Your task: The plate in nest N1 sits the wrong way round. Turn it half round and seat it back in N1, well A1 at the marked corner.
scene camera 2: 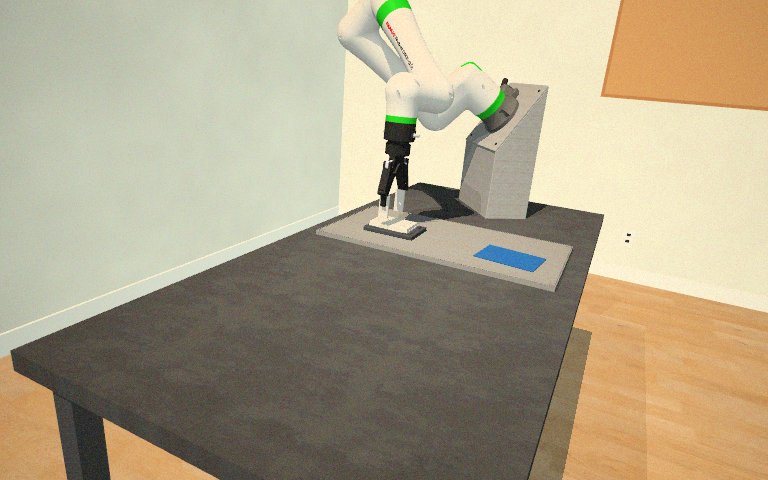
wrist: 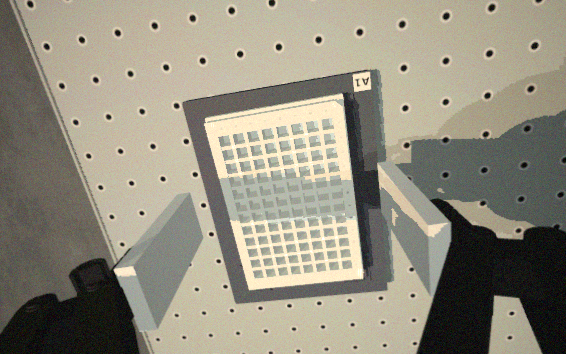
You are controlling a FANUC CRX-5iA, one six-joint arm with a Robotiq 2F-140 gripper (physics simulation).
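The white multi-well plate (scene camera 2: 398, 225) (wrist: 291, 232) lies in the dark nest (scene camera 2: 389, 232) (wrist: 219, 210). In the wrist view, a white A1 label (wrist: 362, 81) marks the nest's upper right corner, and the plate's corner nearest it looks clipped. Any lettering on the plate is too small to read. A wider dark strip of nest shows along the plate's right side than along its left. My gripper (scene camera 2: 391, 211) (wrist: 285, 202) is open above the nest, one pale finger on each side of the plate, with a gap on both sides.
The nest stands on a light perforated board (scene camera 2: 447, 243) (wrist: 300, 25). A blue rectangle (scene camera 2: 509, 258) lies on the board's right part. The robot's grey pedestal (scene camera 2: 509, 175) stands behind the board on the dark table (scene camera 2: 317, 339). Shadows fall across the plate and board.
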